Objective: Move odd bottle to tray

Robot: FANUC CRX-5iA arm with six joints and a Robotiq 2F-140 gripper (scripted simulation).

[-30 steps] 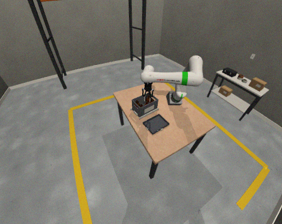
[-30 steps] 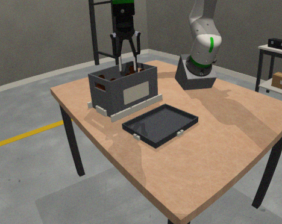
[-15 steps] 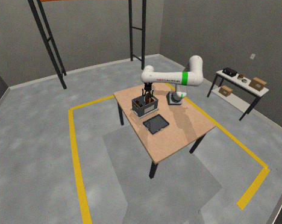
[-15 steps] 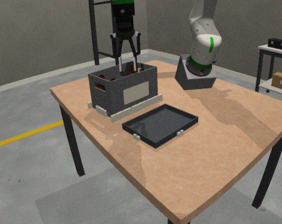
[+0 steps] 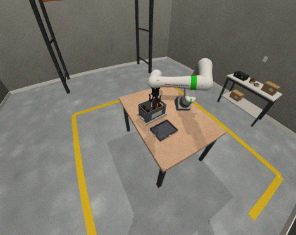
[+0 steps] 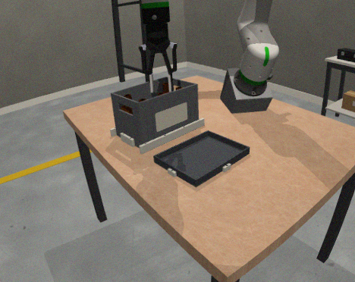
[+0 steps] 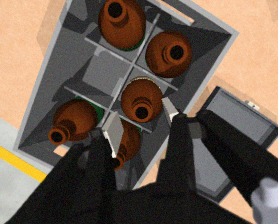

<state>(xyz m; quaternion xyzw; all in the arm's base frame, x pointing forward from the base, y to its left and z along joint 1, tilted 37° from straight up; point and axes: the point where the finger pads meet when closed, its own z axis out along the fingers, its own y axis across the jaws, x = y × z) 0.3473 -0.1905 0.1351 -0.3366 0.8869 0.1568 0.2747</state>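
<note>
The dark grey crate is 40 mm to the right of my hand and 120 mm below it. From my hand the other things lie so: dark tray (20 mm ahead, 230 mm to the left, 190 mm below); bottle (90 mm behind, 90 mm to the right, 110 mm below).
</note>
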